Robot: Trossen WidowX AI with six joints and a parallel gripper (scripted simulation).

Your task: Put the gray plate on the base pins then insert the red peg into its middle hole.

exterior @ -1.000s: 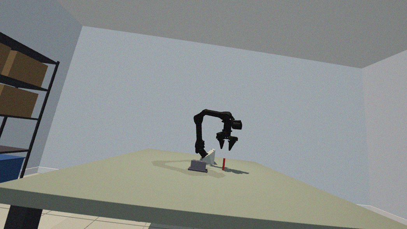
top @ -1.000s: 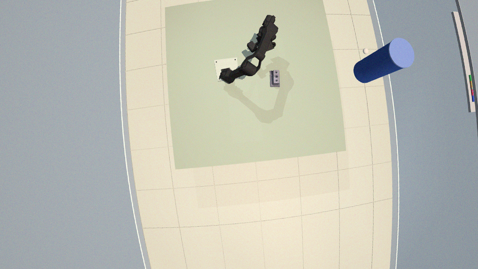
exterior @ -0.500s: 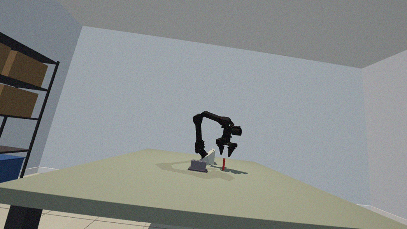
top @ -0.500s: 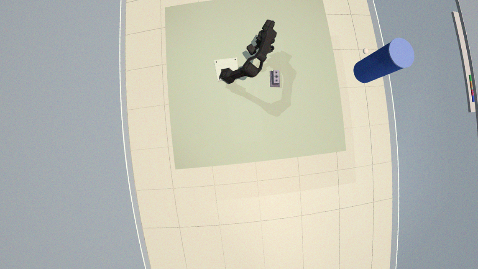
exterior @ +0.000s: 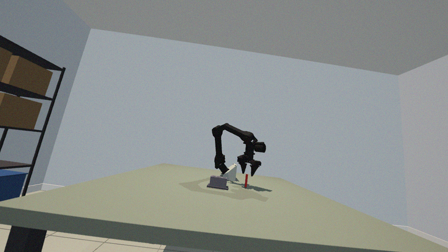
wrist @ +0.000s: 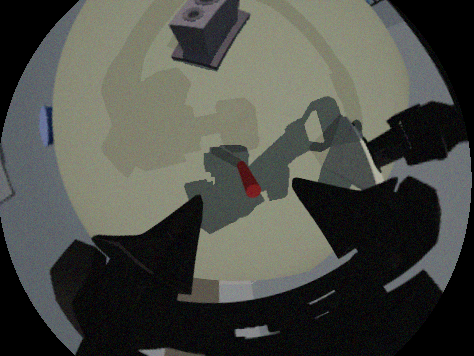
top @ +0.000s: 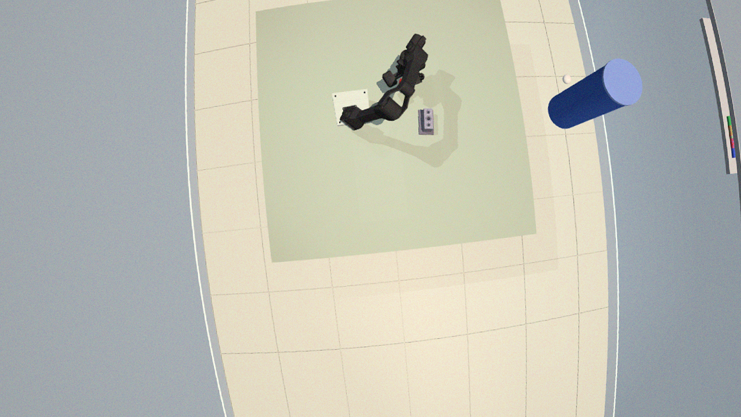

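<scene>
My gripper tip is now 40 mm above the red peg.
</scene>
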